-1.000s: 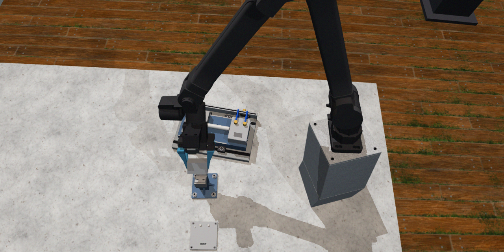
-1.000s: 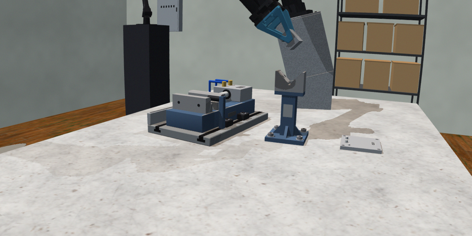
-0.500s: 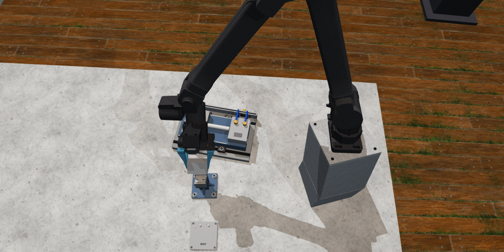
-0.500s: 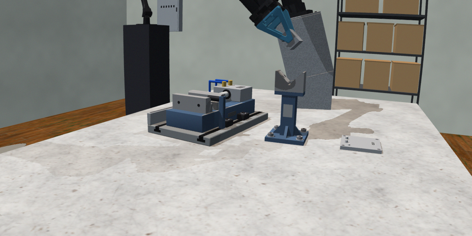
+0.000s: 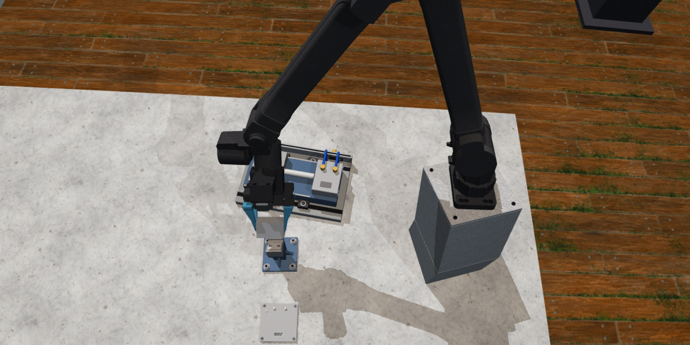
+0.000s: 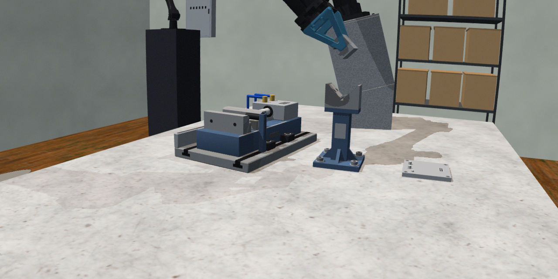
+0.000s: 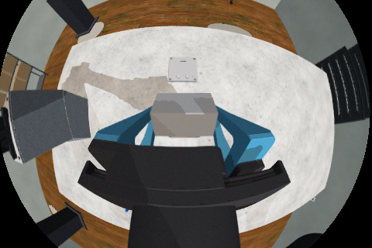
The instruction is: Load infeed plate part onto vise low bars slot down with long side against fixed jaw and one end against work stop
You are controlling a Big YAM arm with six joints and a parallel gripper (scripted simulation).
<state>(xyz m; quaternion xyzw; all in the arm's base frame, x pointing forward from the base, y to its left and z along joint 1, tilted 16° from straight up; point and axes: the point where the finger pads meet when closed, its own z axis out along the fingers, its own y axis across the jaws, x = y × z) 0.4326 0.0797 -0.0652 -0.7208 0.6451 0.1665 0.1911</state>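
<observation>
Right now the grey part is 1 cm below my hand. From my hand the other things lie so: V-block post (18 cm below); then work stop (6 cm ahead, 16 cm to the right, 15 cm below); then blue work-stop post (6 cm ahead, 14 cm to the right, 18 cm below).
</observation>
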